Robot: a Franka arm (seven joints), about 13 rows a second.
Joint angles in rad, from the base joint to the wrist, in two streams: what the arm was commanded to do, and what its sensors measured. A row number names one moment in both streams.
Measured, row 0:
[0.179, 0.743, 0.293, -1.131, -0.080, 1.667, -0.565]
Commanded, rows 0 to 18:
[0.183, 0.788, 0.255, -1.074, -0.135, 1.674, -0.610]
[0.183, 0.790, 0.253, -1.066, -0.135, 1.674, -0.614]
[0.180, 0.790, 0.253, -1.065, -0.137, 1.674, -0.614]
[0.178, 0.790, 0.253, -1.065, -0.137, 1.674, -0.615]
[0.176, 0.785, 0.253, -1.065, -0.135, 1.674, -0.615]
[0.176, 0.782, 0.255, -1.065, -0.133, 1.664, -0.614]
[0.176, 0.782, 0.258, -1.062, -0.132, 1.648, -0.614]
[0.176, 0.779, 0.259, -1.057, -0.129, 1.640, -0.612]
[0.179, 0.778, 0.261, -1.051, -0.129, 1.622, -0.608]
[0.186, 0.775, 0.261, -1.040, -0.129, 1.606, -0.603]
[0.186, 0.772, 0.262, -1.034, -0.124, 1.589, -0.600]
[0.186, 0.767, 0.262, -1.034, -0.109, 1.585, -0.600]
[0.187, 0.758, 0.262, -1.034, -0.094, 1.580, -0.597]
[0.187, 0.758, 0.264, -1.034, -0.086, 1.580, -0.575]
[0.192, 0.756, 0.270, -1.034, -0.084, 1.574, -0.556]
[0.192, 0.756, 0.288, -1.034, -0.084, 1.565, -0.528]
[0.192, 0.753, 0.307, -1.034, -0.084, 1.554, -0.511]
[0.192, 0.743, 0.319, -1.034, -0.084, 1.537, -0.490]
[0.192, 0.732, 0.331, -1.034, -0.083, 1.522, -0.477]
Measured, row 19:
[0.183, 0.747, 0.313, -1.058, -0.080, 1.566, -0.523]
